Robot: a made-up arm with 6 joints.
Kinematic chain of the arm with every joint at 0, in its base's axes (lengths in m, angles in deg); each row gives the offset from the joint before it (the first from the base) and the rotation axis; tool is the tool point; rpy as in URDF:
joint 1: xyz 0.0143 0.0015 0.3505 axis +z
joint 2: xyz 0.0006 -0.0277 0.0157 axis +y
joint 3: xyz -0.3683 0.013 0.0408 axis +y
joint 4: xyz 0.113 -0.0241 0.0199 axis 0.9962 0 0.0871
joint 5: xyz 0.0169 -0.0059 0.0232 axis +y
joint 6: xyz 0.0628 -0.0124 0.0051 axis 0.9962 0 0.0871
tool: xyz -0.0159 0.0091 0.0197 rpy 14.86 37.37 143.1
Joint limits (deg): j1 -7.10..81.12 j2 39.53..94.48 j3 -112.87..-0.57 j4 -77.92..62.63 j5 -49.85..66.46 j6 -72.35..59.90
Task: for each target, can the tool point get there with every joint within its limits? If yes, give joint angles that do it. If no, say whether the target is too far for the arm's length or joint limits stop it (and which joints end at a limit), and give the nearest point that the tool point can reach.
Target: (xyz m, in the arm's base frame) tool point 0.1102 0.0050 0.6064
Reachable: yes | joints 1.35 78.30 -14.58 -62.62 -9.89 7.67
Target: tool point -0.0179 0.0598 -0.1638
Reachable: no: joint limits stop it (at a limit: joint 1, joint 2, joint 3, joint 4, joint 6) | nearest point -0.1149 -0.0283 0.5155 | short by 0.692 m
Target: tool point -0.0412 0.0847 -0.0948
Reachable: no: joint limits stop it (at a limit: joint 1, joint 2, joint 3, joint 4, joint 6) | nearest point -0.1170 -0.0258 0.5156 | short by 0.625 m
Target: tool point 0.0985 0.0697 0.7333
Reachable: yes | joints 54.62 71.41 -61.90 -29.27 16.73 -51.56
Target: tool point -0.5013 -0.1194 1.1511
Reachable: no: too far | nearest point -0.2771 -0.0668 0.8154 | short by 0.407 m
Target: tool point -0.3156 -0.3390 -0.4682
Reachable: no: too far | nearest point -0.0818 -0.0977 0.5164 | short by 1.040 m
